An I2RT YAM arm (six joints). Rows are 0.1 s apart.
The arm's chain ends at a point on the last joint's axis. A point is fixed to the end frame.
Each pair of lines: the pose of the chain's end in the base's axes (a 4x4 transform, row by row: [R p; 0 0 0 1], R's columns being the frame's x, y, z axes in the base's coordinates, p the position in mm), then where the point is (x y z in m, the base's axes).
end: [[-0.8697 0.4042 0.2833 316.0], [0.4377 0.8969 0.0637 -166.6], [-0.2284 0.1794 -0.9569 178.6], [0 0 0 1]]
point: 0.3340 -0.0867 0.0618
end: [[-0.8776 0.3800 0.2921 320.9], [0.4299 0.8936 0.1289 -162.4], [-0.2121 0.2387 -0.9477 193.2], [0 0 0 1]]
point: 0.3382 -0.0751 0.0817
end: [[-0.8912 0.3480 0.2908 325.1], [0.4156 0.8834 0.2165 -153.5], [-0.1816 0.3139 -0.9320 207.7], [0 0 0 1]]
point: 0.3398 -0.0567 0.1038
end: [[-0.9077 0.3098 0.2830 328.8], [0.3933 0.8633 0.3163 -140.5], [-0.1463 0.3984 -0.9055 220.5], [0 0 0 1]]
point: 0.3395 -0.0337 0.1264
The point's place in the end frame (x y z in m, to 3 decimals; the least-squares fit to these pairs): 0.046 0.058 0.122
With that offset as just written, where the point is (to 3 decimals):
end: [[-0.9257 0.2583 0.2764 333.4], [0.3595 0.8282 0.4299 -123.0], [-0.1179 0.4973 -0.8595 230.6], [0 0 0 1]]
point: 0.340 -0.006 0.149
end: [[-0.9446 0.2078 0.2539 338.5], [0.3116 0.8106 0.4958 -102.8], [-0.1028 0.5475 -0.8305 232.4], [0 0 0 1]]
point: 0.338 0.019 0.158
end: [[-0.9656 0.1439 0.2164 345.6], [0.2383 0.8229 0.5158 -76.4], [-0.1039 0.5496 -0.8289 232.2], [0 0 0 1]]
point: 0.336 0.045 0.158
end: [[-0.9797 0.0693 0.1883 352.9], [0.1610 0.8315 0.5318 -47.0], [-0.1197 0.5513 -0.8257 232.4], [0 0 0 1]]
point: 0.335 0.074 0.158
